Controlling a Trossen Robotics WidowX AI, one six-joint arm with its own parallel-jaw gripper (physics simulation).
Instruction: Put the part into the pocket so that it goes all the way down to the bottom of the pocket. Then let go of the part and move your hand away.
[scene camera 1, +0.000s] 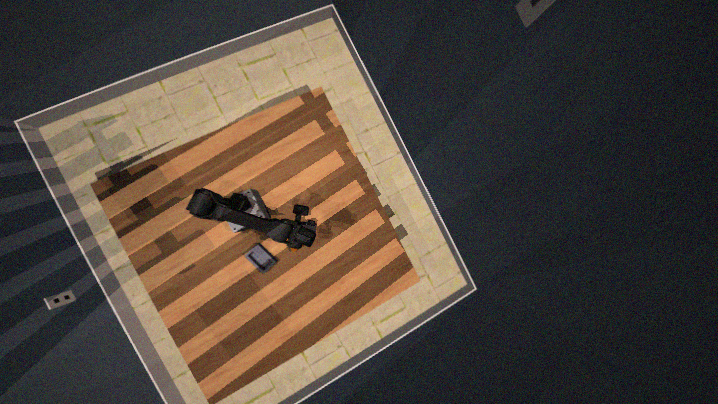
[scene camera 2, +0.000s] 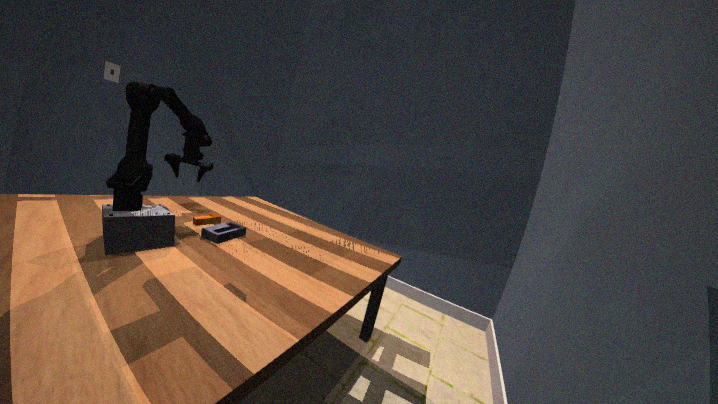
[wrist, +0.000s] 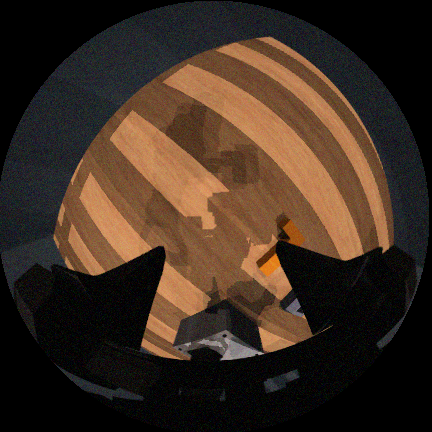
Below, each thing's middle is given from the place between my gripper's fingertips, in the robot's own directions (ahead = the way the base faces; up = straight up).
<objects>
My gripper is now 60 mm short of the orange L-shaped part (wrist: 292, 235), 120 mm to the left of it and 160 mm above it.
</objects>
